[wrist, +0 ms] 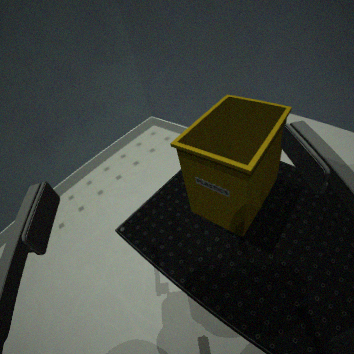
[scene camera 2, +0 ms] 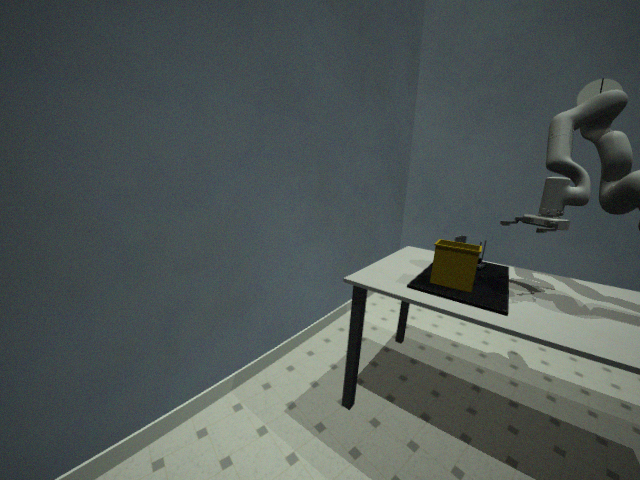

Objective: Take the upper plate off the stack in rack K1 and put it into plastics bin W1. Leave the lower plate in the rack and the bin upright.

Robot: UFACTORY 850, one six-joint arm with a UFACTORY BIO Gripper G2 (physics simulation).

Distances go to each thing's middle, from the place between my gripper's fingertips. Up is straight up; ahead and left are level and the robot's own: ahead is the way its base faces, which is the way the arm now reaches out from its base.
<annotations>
Now: the yellow plastics bin W1 (scene camera 2: 454,265) 210 mm ahead of my hand, 50 mm to the left of it and 200 mm below it.
</annotations>
